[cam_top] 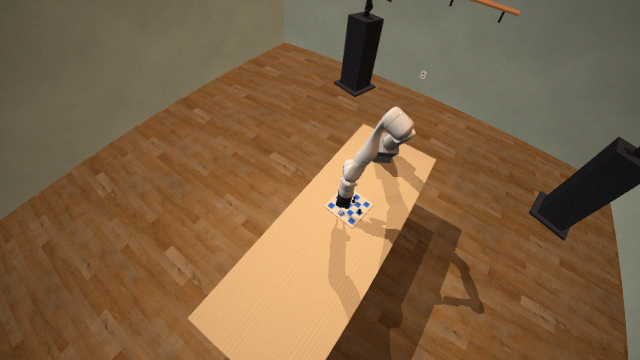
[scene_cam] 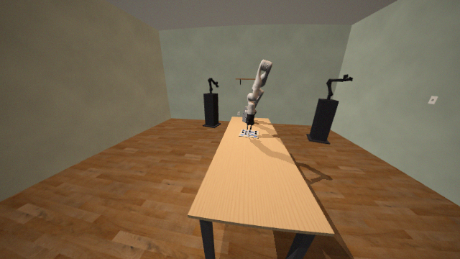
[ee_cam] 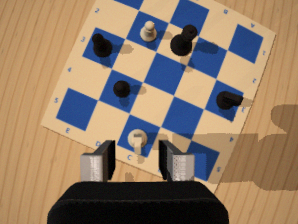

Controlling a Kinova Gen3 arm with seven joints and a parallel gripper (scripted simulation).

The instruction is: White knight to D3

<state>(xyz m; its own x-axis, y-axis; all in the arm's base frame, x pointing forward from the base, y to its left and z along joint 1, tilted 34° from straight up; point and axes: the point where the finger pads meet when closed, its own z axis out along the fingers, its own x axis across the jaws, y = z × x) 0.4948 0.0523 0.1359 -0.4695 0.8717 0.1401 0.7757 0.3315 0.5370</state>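
Now: hand 80 mm above the white knight. Also, from my hand: chessboard 100 mm below, 80 mm behind, 10 mm to the right; round white piece 110 mm behind, 80 mm below, 50 mm to the right; black piece 120 mm behind, 70 mm below, 10 mm to the right.
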